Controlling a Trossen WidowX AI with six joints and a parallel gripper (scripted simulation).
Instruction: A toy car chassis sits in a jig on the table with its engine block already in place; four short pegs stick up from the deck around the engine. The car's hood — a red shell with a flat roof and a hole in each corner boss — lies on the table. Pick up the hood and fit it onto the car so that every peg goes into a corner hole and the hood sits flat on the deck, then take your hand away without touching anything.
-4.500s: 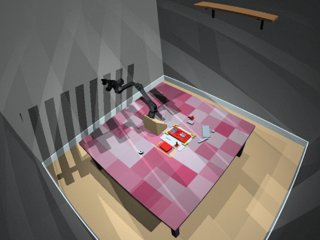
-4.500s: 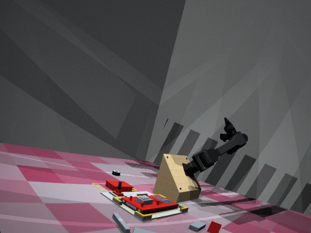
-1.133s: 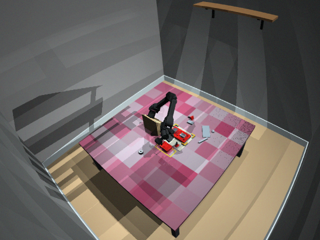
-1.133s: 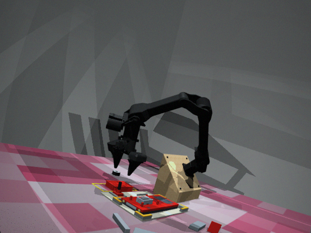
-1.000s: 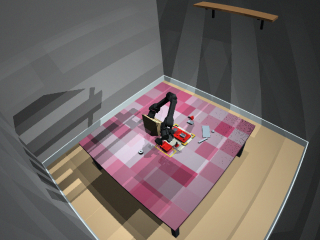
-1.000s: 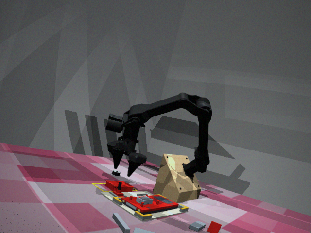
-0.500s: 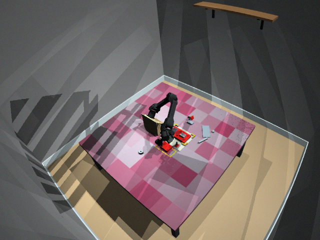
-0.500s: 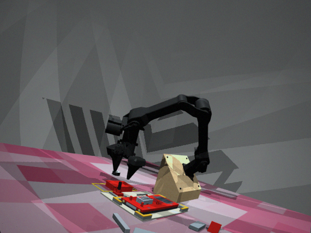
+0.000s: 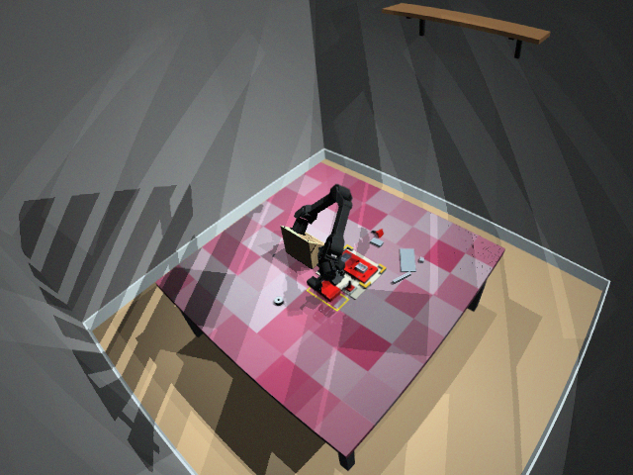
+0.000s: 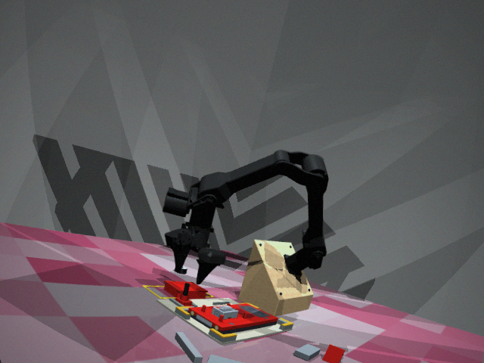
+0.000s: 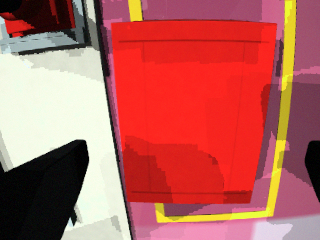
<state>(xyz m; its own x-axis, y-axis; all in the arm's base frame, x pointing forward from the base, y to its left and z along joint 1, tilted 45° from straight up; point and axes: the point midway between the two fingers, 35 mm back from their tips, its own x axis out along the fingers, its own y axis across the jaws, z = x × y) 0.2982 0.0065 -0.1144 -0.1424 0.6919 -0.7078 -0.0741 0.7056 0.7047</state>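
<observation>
Right now my gripper tip is 30 mm above the red hood. The rest, counted from my gripper tip: grey engine block (200 mm to the left, 20 mm below, 20 mm ahead); then white jig (170 mm to the left, 40 mm below, 10 mm behind).
</observation>
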